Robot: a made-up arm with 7 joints. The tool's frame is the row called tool. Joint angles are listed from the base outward.
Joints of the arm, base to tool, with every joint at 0 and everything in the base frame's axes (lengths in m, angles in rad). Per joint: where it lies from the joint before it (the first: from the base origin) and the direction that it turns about. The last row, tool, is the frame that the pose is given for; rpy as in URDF.
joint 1: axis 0 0 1 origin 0 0 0.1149
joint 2: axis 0 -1 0 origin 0 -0.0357 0.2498
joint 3: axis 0 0 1 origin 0 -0.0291 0.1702
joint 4: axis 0 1 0 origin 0.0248 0.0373 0.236
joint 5: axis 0 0 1 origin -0.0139 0.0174 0.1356
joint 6: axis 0 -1 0 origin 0 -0.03 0.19
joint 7: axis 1 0 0 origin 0.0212 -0.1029 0.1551
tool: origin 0 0 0 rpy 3.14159 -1.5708 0
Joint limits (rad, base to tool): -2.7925..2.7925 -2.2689..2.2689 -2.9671..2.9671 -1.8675..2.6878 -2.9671..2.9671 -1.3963..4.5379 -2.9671..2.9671
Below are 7 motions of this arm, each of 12 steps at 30 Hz.
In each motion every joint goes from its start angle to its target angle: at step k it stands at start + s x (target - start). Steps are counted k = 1, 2, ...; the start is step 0. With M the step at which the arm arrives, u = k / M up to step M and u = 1 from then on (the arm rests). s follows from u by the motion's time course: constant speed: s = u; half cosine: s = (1 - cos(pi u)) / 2; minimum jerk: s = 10 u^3 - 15 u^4 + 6 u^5.
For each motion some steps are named. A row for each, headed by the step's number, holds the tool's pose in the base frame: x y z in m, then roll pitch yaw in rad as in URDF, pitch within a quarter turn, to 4 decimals.
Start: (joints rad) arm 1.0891 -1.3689 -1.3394 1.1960 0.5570 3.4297 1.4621
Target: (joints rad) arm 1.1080 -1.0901 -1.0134 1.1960 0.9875 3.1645 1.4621
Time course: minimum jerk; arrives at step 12
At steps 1, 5, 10, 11, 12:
1: 0.4301 0.2155 0.4404 0.1971 -0.7101 -1.6546
5: 0.4236 0.2168 0.4486 0.0330 -0.4439 -1.6051
10: 0.4089 0.2238 0.4668 -0.2408 0.0338 -1.5553
11: 0.4081 0.2243 0.4677 -0.2543 0.0571 -1.5537
12: 0.4079 0.2244 0.4679 -0.2565 0.0610 -1.5534

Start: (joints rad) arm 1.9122 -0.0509 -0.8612 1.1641 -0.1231 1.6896 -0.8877
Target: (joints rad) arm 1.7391 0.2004 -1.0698 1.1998 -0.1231 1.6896 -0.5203
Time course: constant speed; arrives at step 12
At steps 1, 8, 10, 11, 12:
1: 0.2370 0.2265 1.0667 0.9968 -0.4820 2.9107
8: 0.3048 0.0797 1.0716 0.7702 -0.7331 2.9295
10: 0.3187 0.0354 1.0687 0.6822 -0.7982 2.9609
11: 0.3247 0.0129 1.0666 0.6328 -0.8289 2.9823
12: 0.3300 -0.0097 1.0639 0.5795 -0.8580 3.0078

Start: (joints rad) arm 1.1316 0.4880 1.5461 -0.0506 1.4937 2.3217 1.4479
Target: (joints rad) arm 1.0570 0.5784 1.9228 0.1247 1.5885 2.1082 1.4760
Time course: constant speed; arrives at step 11
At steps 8, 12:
8: -0.2448 -0.2154 0.9429 0.0278 0.1956 2.7097
12: -0.2827 -0.2312 0.9229 -0.0538 0.3012 2.7746

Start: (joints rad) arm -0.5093 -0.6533 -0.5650 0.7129 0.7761 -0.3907 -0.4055
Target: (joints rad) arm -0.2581 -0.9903 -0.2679 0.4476 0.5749 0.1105 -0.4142
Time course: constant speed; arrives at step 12
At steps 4, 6, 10, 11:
4: 0.5802 -0.5385 0.6449 -2.8024 -0.1612 -0.2313
6: 0.6289 -0.5079 0.6320 -2.8360 -0.2086 -0.1708
10: 0.7135 -0.4371 0.6045 -2.8915 -0.3137 -0.0525
11: 0.7317 -0.4179 0.5974 -2.9031 -0.3419 -0.0242

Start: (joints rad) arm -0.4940 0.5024 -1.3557 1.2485 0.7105 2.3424 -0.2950
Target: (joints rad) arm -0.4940 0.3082 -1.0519 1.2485 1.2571 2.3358 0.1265
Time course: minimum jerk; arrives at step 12
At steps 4, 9, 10, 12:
4: -0.3919 -0.1702 0.7711 -1.1018 -0.0744 1.8572
9: -0.2640 -0.2581 0.7701 -1.1896 0.3575 2.3191
10: -0.2496 -0.2655 0.7689 -1.1969 0.3992 2.3627
12: -0.2420 -0.2692 0.7683 -1.2007 0.4209 2.3852

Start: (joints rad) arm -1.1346 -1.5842 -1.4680 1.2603 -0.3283 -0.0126 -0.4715
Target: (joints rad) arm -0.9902 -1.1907 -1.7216 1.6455 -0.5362 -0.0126 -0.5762
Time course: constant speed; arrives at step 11
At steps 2, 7, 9, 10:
2: -0.2447 -0.7426 0.4474 1.2307 0.5043 -2.6055
7: -0.2564 -0.6725 0.5806 1.3197 0.4486 -2.7039
9: -0.2649 -0.6358 0.6243 1.3647 0.4464 -2.7450
10: -0.2699 -0.6160 0.6437 1.3887 0.4499 -2.7654

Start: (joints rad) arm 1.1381 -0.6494 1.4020 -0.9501 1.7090 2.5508 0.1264
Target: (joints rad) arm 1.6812 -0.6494 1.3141 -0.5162 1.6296 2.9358 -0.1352
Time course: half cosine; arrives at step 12
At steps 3, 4, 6, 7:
3: 0.2485 0.3311 0.8614 1.7847 0.7951 2.4414
4: 0.2168 0.3467 0.8622 1.8379 0.8573 2.5796
6: 0.1378 0.3726 0.8628 2.0255 0.9933 2.9653
7: 0.0962 0.3796 0.8623 2.1657 1.0505 -3.0787

